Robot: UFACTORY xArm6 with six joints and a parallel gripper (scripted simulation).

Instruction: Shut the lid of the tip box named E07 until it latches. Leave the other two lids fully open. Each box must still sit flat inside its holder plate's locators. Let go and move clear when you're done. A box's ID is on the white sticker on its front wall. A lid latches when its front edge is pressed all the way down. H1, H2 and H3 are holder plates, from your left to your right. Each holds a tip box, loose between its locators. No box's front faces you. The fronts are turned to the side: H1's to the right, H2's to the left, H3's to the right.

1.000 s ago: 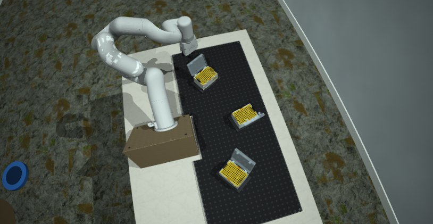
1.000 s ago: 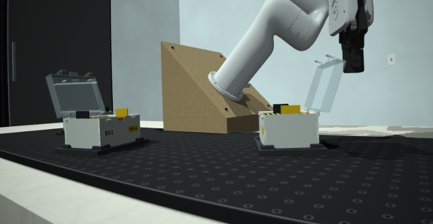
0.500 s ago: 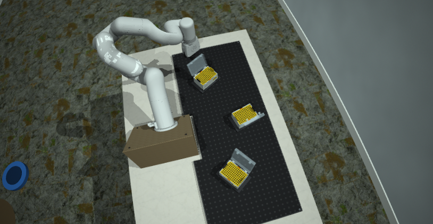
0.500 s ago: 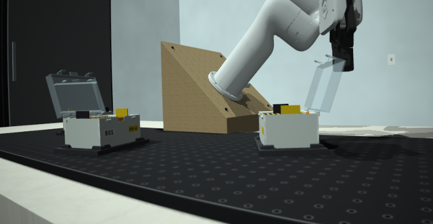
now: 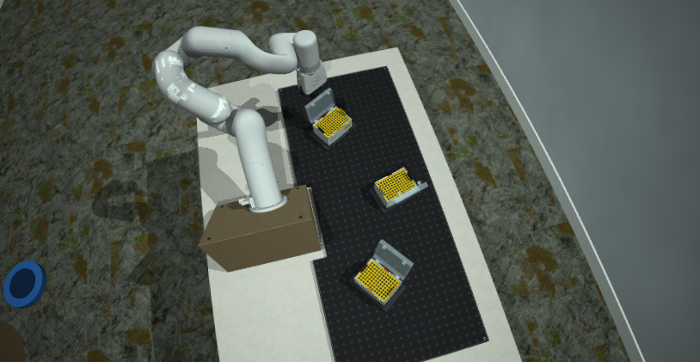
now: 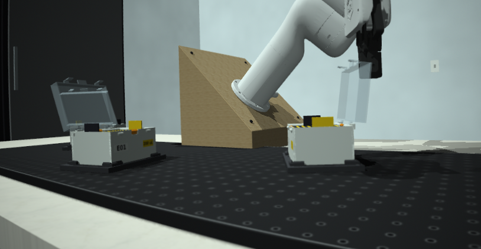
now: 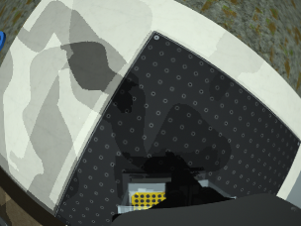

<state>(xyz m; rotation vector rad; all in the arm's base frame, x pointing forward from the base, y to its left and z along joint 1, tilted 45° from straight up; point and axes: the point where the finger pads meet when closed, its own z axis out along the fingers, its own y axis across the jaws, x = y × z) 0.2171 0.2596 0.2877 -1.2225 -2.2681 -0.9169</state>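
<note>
Now: the clear lid 2 cm ahead of my hand, 3 cm to the right of it and 4 cm below it. Also, from my hand: tip box 21 cm ahead, 39 cm to the right, 8 cm below.
</note>
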